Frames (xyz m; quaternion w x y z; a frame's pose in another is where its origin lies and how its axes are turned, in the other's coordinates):
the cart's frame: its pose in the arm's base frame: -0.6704 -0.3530 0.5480 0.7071 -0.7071 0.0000 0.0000
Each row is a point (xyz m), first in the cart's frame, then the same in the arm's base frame.
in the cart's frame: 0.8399 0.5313 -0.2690
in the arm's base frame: 0.1695 -0.6220 0.0167
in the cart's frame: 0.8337 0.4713 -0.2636
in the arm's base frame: 0.1633 -0.6166 0.0767
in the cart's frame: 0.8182 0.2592 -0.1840
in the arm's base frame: 0.1478 -0.5370 0.2888
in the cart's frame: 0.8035 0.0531 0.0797
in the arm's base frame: 0.1331 -0.2733 0.4949
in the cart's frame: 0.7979 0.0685 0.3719
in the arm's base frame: 0.1275 0.0189 0.4795
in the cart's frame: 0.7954 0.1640 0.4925
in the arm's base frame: 0.1250 0.1395 0.3840
